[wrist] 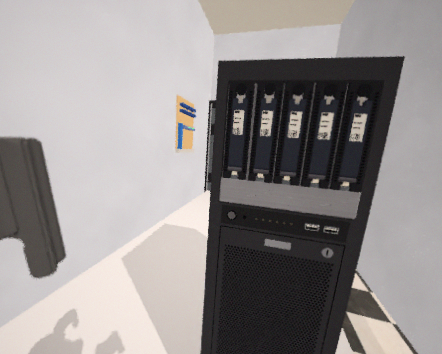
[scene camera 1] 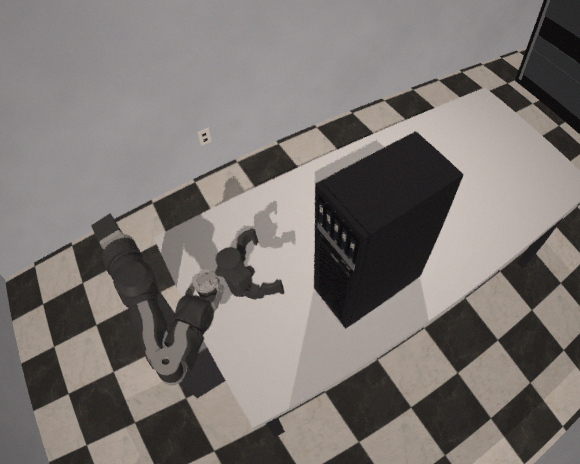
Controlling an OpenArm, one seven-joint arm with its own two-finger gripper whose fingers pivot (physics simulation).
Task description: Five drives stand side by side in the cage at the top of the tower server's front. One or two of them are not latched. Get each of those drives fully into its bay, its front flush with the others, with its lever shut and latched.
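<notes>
The black tower server (scene camera 1: 395,200) (wrist: 275,295) stands upright with its front facing my gripper. In the wrist view five dark blue drives stand side by side in its top cage: the leftmost drive (wrist: 236,150), second drive (wrist: 263,152), middle drive (wrist: 291,155), fourth drive (wrist: 321,157) and rightmost drive (wrist: 352,159). Their fronts look about level and their levers look shut against them. A small gap or an unhooked latch is too fine to tell. My gripper (scene camera 1: 269,263) is wide open and empty, back from the tower's front. One finger shows at the wrist view's left edge.
The tower stands on a white table (scene camera 1: 265,350) (wrist: 105,300). Below the drives are a silver strip (wrist: 287,198) and a panel with a round button and two ports. A dark cabinet (scene camera 1: 555,65) stands beyond the table's far end. The arm reaches in from the table's near end.
</notes>
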